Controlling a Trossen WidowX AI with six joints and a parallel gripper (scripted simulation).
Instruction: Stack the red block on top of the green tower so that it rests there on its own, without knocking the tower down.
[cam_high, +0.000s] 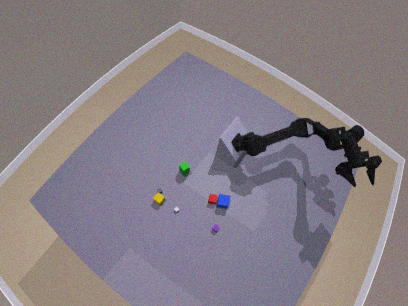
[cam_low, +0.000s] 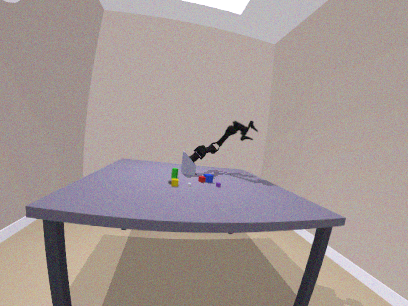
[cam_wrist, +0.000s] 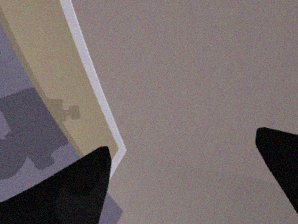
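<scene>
The red block is 26 cm ahead of my gripper tip, 47 cm to the right of it and 35 cm below it. Also, from my gripper tip: blue block 25 cm ahead, 43 cm to the right, 34 cm below; then small white cube 40 cm ahead, 57 cm to the right, 36 cm below; then small purple cube 36 cm ahead, 39 cm to the right, 36 cm below.
</scene>
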